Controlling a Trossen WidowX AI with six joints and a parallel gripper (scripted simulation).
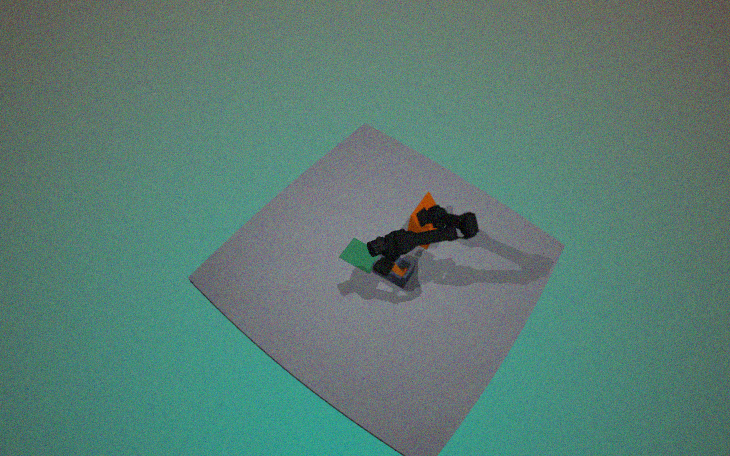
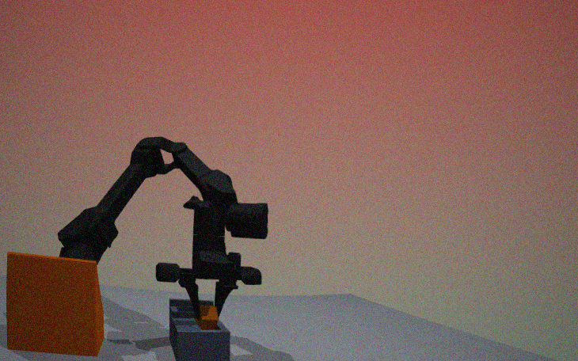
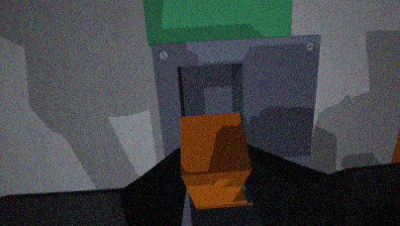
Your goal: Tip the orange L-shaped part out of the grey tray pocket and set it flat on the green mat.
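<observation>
My gripper tip is 10 mm short of the green mat, 140 mm to the left of it and 80 mm above it. Also, from my gripper tip: orange L-shaped part 20 mm behind, 30 mm to the left, 30 mm below.
</observation>
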